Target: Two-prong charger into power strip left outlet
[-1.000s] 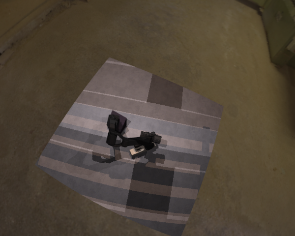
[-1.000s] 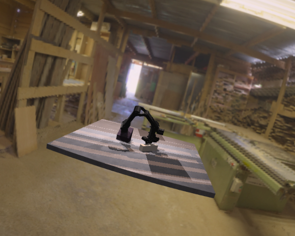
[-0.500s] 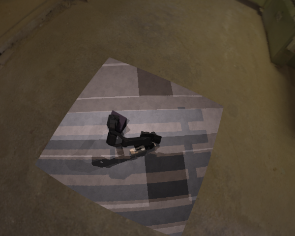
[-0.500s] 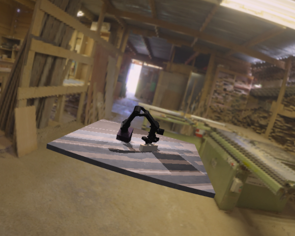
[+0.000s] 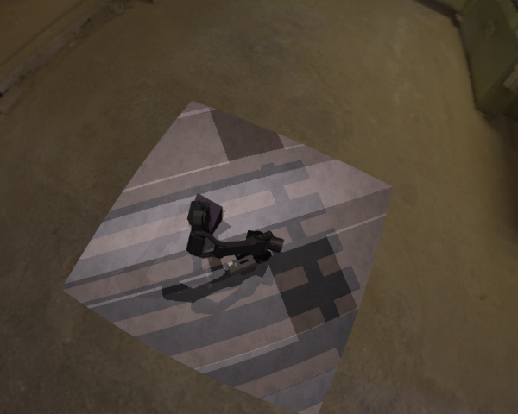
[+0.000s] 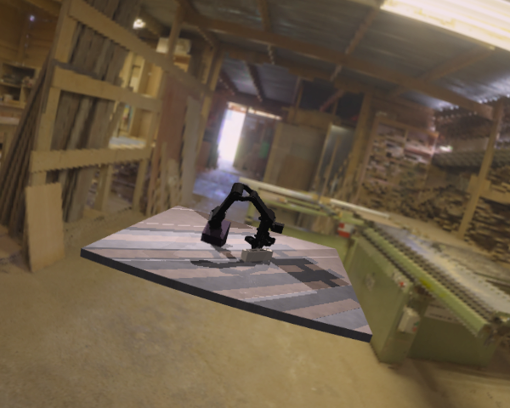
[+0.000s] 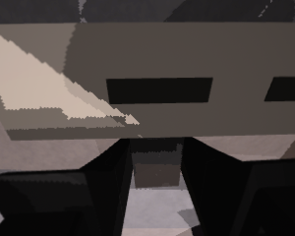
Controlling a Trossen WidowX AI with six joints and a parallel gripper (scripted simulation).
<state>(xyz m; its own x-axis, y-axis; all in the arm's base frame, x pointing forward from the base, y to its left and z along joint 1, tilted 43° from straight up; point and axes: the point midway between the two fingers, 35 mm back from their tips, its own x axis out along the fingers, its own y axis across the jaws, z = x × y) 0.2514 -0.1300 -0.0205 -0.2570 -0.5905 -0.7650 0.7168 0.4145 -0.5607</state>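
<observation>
Right now my gripper tip is 10 mm short of the black two-prong charger, 10 mm to the left of it and 10 mm below it.
</observation>
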